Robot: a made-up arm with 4 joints. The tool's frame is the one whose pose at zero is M. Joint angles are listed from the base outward.
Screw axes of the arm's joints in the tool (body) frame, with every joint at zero. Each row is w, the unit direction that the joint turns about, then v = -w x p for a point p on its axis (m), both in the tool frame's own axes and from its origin. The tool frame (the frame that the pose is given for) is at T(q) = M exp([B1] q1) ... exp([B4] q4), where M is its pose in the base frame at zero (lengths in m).
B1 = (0, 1, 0, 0.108, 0, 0.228)
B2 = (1, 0, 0, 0, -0.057, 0.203)
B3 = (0, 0, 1, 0.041, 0.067, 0)
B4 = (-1, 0, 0, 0, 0.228, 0.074)
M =
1 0 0 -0.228
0 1 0 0.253
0 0 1 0.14
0 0 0 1
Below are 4 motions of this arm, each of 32 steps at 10 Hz.
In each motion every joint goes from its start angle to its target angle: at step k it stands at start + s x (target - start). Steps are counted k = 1, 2, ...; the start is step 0. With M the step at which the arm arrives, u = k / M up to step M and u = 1 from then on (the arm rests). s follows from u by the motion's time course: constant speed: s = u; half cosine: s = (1 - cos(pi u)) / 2; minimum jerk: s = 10 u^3 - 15 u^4 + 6 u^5.
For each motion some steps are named. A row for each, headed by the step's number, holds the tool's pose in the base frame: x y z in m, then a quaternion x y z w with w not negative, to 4 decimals.
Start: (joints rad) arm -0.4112 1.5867 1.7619 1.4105
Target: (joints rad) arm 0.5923 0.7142 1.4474 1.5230
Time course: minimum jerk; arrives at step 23
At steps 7, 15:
7: -0.6099 0.1513 0.2073 -0.0092 -0.8209 0.1022 0.5618
15: -0.4201 0.3108 0.4667 -0.1602 -0.5093 0.2785 0.7984

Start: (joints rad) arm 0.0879 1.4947 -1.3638 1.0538
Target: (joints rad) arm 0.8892 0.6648 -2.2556 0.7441
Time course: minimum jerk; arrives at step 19
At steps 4, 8, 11, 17, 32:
4: -0.0593 0.0677 0.2993 0.1374 0.6675 -0.2245 0.6965
8: -0.0451 0.0862 0.2717 0.0181 0.7651 -0.3656 0.5297
11: -0.0440 0.0936 0.2732 -0.1232 0.7881 -0.4943 0.3456
17: -0.0286 0.1055 0.3100 -0.3061 0.7160 -0.6115 0.1404
32: -0.0277 0.1061 0.3113 -0.3114 0.7124 -0.6142 0.1350

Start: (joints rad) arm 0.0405 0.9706 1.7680 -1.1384
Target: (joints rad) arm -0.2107 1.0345 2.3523 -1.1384
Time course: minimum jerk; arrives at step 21
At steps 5, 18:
5: -0.1083 0.3696 0.3031 0.5410 0.0665 0.7826 0.3006
18: -0.2614 0.3951 0.3364 0.2499 0.0296 0.9497 0.1862

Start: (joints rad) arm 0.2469 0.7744 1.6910 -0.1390
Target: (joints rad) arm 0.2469 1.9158 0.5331 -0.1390
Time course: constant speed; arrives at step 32
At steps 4, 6, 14, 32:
4: -0.1357 0.2027 0.3999 0.4374 -0.1867 0.5969 0.6462
6: -0.1300 0.1799 0.4042 0.4681 -0.1977 0.5589 0.6553
14: -0.1162 0.0891 0.4024 0.5924 -0.2200 0.4008 0.6633
32: -0.1362 -0.0650 0.3132 0.8399 -0.1414 0.0632 0.5202

